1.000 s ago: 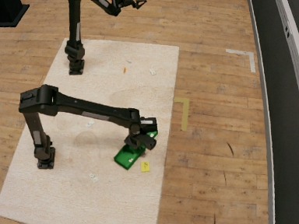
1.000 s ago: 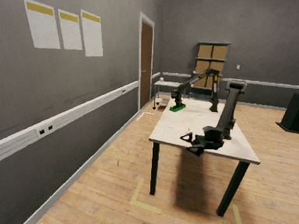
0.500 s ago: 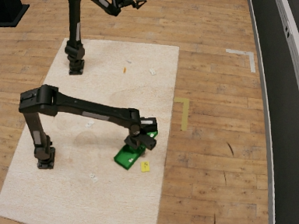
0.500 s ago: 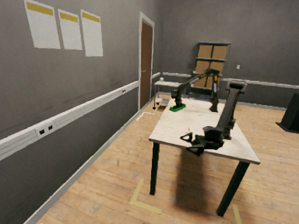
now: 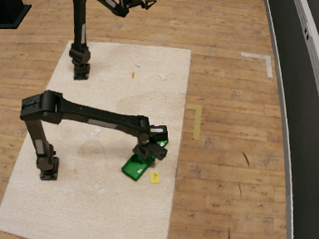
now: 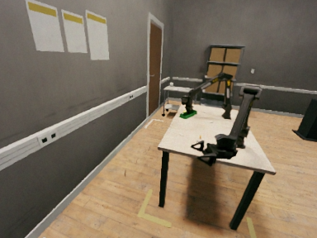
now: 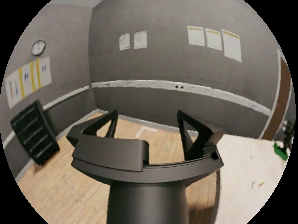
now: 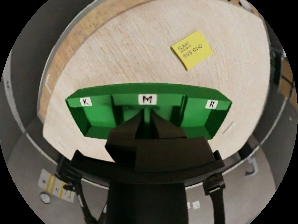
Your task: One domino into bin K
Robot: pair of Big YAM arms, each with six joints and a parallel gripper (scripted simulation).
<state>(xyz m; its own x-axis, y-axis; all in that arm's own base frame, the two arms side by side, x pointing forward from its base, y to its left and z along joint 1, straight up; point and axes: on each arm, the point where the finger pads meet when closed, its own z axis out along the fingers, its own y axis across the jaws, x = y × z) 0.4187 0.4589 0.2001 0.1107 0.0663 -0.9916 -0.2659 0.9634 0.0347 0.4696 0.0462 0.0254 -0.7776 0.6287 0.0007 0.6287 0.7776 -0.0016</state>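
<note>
Right now the green bin is right at my right hand.
</note>
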